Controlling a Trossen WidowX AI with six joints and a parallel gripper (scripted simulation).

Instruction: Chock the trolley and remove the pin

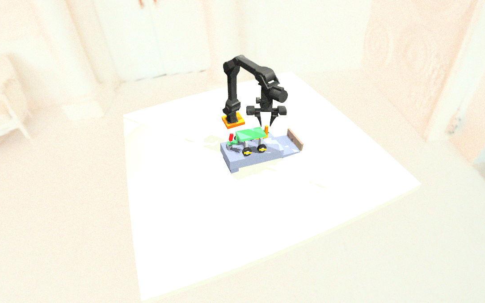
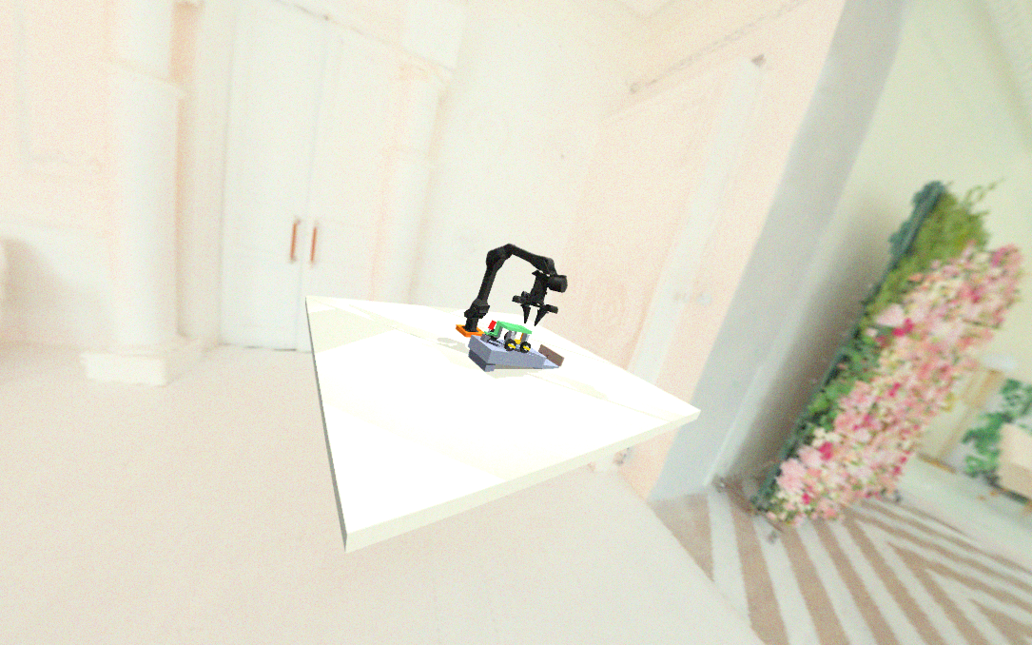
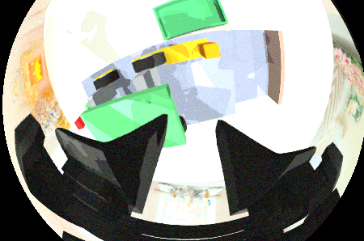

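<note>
The red-headed stop pin is 18 cm to the right of my gripper tip and 3 cm below it. From my gripper tip the other things lie so: grey-blue ramp: 12 cm below, 8 cm to the right, 2 cm ahead; then yellow chock: 8 cm below, 5 cm behind; then trolley: 9 cm to the right, 5 cm below, 2 cm ahead.
</note>
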